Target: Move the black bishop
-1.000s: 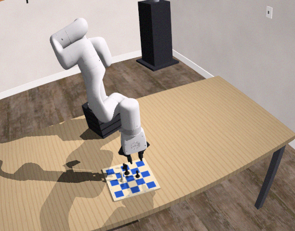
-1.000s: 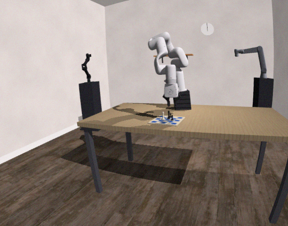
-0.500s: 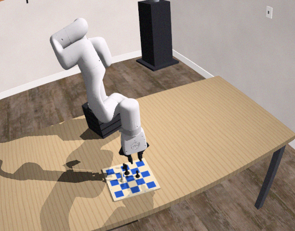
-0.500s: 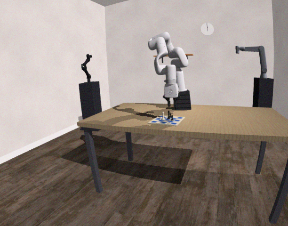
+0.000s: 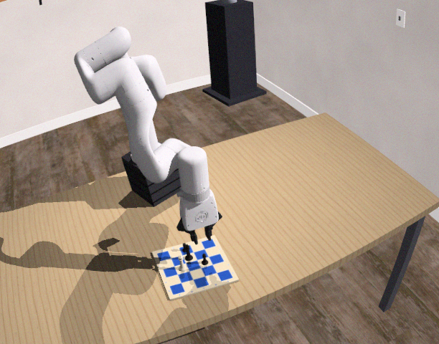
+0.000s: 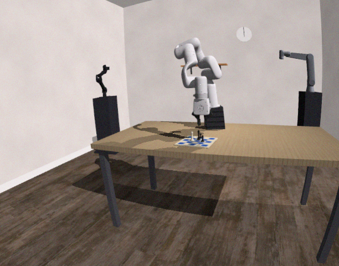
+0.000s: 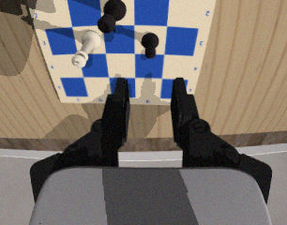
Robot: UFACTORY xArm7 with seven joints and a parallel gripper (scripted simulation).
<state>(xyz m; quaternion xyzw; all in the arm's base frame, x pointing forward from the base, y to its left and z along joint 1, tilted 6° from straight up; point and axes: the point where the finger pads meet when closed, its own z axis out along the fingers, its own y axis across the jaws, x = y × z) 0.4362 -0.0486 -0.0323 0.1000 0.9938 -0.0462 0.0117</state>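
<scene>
My gripper is now 90 mm above the tall black piece, 50 mm past it and 30 mm to the left of it. The rest, counted from my hand: white piece: 90 mm below, 70 mm to the right, 20 mm behind; then blue-and-cream chessboard: 120 mm below, 40 mm to the right, 10 mm behind.
</scene>
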